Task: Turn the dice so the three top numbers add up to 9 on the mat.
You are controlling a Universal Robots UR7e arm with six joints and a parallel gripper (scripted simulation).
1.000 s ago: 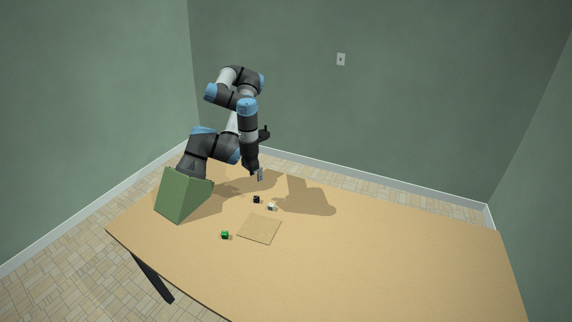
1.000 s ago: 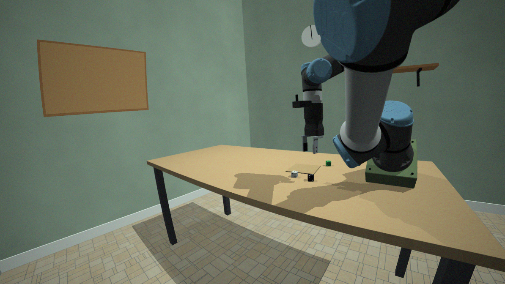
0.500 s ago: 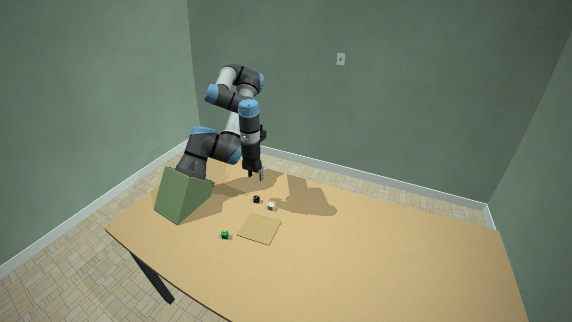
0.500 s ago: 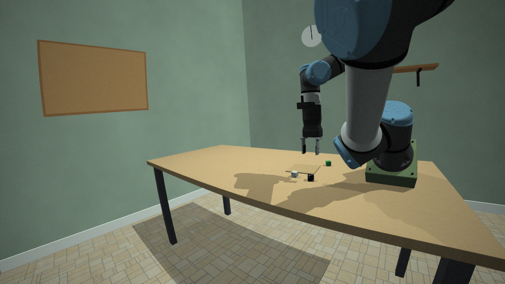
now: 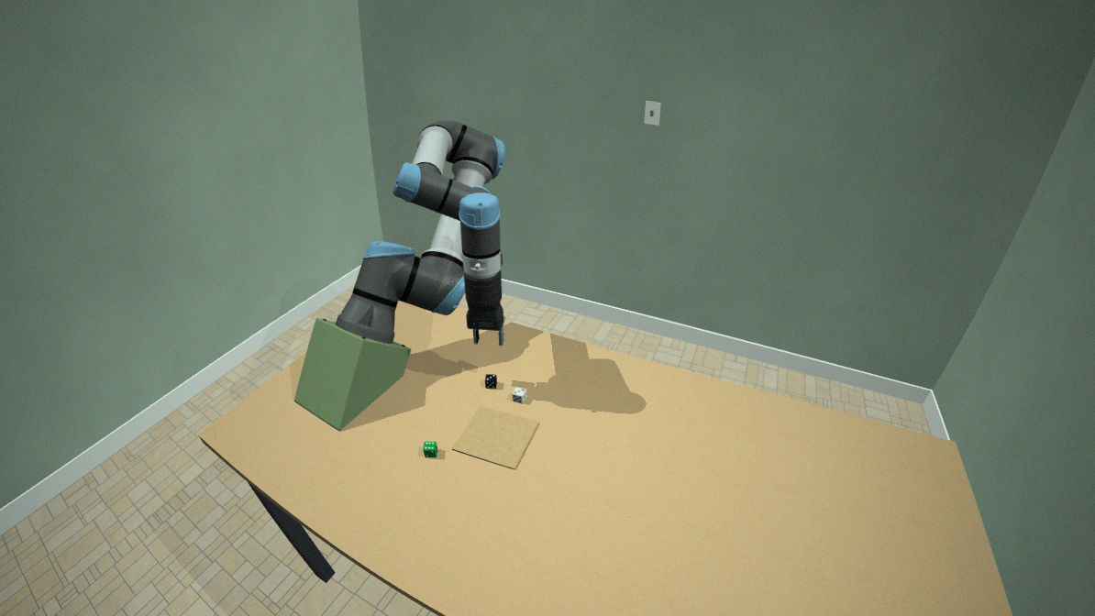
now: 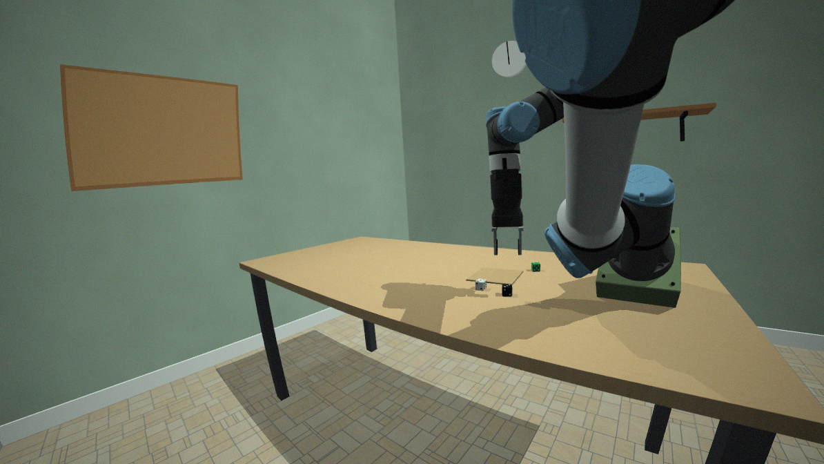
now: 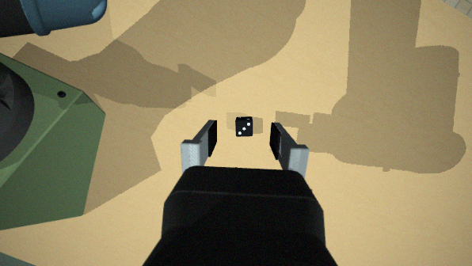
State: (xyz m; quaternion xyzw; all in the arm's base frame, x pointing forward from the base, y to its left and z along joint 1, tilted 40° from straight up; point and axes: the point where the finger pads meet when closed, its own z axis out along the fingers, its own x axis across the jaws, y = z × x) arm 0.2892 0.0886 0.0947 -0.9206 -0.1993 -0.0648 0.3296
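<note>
Now: the black die 10 mm ahead of my hand, 20 mm to the right of it and 120 mm below it. Round my hand: white die (90 mm ahead, 30 mm to the right, 120 mm below); green die (20 mm ahead, 260 mm to the right, 120 mm below); tan mat (110 mm ahead, 150 mm to the right, 130 mm below).
</note>
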